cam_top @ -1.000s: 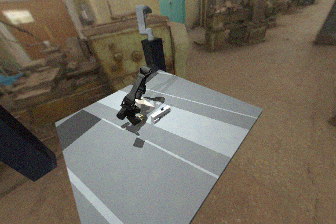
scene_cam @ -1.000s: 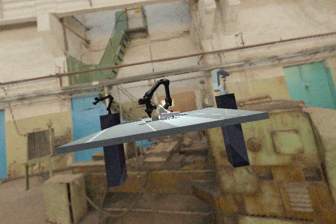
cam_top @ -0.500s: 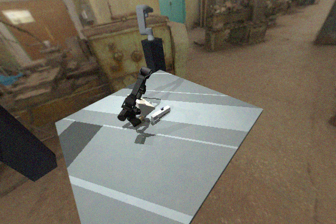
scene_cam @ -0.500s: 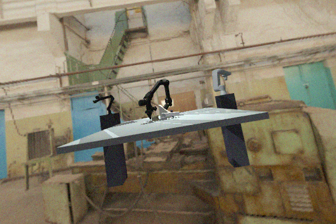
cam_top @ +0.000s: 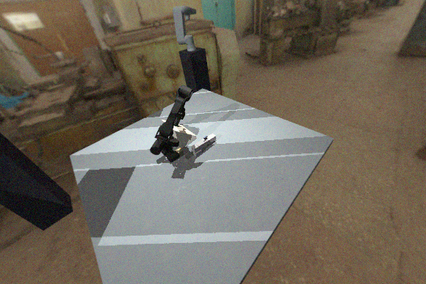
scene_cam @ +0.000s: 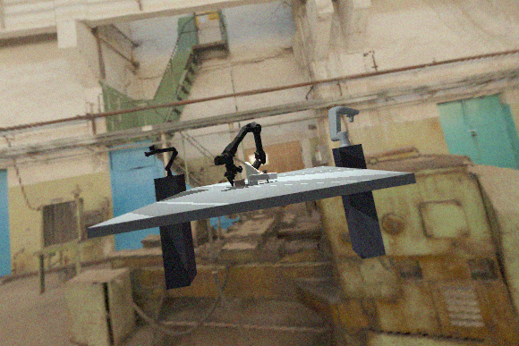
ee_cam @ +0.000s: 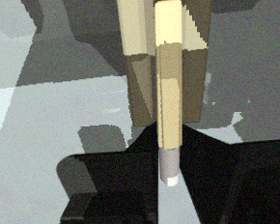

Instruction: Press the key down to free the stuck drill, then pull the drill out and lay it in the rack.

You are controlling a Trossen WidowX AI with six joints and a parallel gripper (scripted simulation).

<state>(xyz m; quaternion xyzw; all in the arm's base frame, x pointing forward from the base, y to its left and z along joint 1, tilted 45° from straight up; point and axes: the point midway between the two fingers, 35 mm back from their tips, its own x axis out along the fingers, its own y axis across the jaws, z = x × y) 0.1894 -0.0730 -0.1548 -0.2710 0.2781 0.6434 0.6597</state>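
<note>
The drill lies 4 cm to the left of my gripper tip and 3 cm above it. Round my gripper tip: dark key (8 cm ahead, 24 cm to the left, 4 cm above); then grey block (8 cm ahead, 22 cm to the left, 3 cm above).
</note>
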